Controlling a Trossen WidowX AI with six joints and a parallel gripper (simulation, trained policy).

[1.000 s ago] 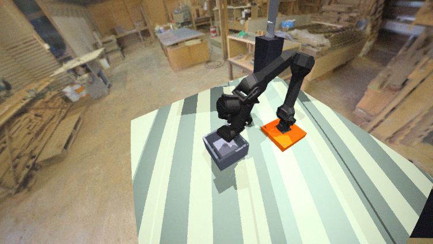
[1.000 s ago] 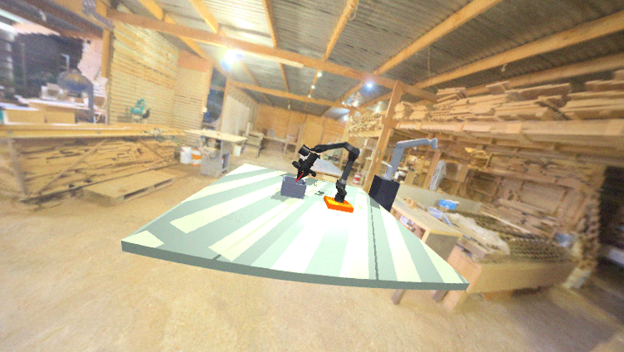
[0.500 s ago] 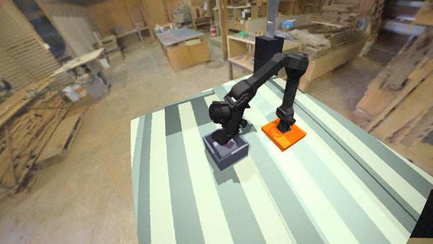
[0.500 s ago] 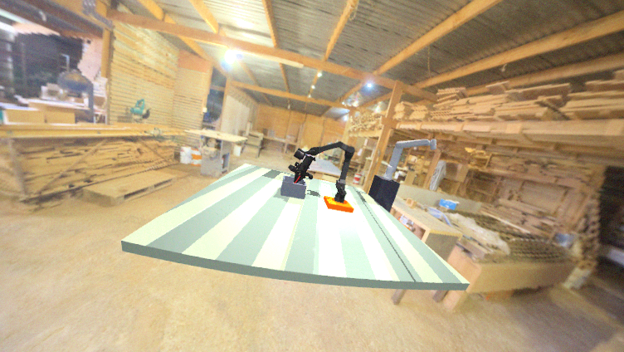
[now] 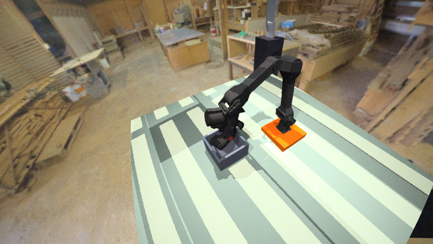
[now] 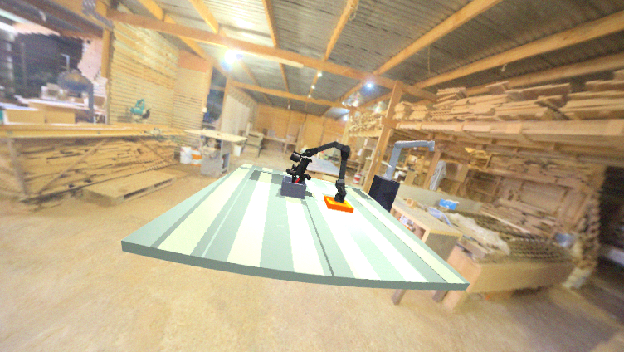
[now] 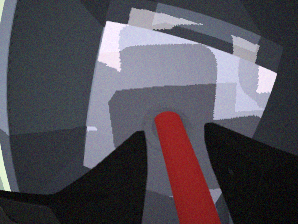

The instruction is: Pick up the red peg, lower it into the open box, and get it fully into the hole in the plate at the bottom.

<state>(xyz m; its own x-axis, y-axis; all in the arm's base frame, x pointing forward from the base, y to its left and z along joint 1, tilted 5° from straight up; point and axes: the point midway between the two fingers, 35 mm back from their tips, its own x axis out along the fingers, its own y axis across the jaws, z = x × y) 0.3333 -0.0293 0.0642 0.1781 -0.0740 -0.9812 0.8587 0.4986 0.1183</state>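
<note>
The red peg lies 10 mm behind my gripper tip and 20 mm above it. Round my gripper tip: grey box: 40 mm below.
</note>
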